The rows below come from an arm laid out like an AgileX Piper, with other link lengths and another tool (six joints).
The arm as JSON. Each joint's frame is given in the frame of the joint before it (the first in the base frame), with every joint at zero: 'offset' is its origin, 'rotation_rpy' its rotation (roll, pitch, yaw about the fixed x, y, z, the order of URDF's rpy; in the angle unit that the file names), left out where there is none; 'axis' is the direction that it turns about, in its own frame. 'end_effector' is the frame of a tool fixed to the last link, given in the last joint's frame.
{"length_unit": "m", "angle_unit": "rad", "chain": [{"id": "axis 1", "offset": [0.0, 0.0, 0.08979], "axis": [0.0, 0.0, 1.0]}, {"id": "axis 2", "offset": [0.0, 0.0, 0.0], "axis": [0.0, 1.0, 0.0]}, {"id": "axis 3", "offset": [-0.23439, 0.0, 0.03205], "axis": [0.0, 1.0, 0.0]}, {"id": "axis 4", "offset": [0.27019, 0.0, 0.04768], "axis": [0.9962, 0.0, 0.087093]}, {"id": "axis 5", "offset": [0.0, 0.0, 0.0], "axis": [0.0, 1.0, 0.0]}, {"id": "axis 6", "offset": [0.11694, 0.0, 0.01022], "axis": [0.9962, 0.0, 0.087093]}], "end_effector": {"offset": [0.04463, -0.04, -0.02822], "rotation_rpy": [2.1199, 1.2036, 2.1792]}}
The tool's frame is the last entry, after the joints.
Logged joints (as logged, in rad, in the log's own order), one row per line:
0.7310, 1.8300, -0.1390, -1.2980, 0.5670, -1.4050
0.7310, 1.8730, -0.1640, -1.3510, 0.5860, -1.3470
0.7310, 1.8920, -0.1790, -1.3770, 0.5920, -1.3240
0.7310, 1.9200, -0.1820, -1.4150, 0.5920, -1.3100
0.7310, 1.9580, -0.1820, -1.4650, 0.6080, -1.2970
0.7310, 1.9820, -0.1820, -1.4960, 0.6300, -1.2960
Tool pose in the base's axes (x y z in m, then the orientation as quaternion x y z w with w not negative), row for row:
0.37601, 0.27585, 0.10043, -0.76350, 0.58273, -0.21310, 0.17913
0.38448, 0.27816, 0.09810, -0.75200, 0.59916, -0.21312, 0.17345
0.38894, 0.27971, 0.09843, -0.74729, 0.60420, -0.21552, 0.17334
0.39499, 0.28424, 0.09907, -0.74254, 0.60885, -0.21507, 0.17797
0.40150, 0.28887, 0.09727, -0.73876, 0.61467, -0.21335, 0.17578
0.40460, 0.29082, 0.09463, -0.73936, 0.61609, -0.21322, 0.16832
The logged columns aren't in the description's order. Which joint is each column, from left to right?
Columns, left to right: axis 1, axis 2, axis 4, axis 3, axis 5, axis 6.
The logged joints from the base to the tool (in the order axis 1, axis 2, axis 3, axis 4, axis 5, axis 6), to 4 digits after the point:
0.7310, 1.8300, -1.2980, -0.1390, 0.5670, -1.4050
0.7310, 1.8730, -1.3510, -0.1640, 0.5860, -1.3470
0.7310, 1.8920, -1.3770, -0.1790, 0.5920, -1.3240
0.7310, 1.9200, -1.4150, -0.1820, 0.5920, -1.3100
0.7310, 1.9580, -1.4650, -0.1820, 0.6080, -1.2970
0.7310, 1.9820, -1.4960, -0.1820, 0.6300, -1.2960

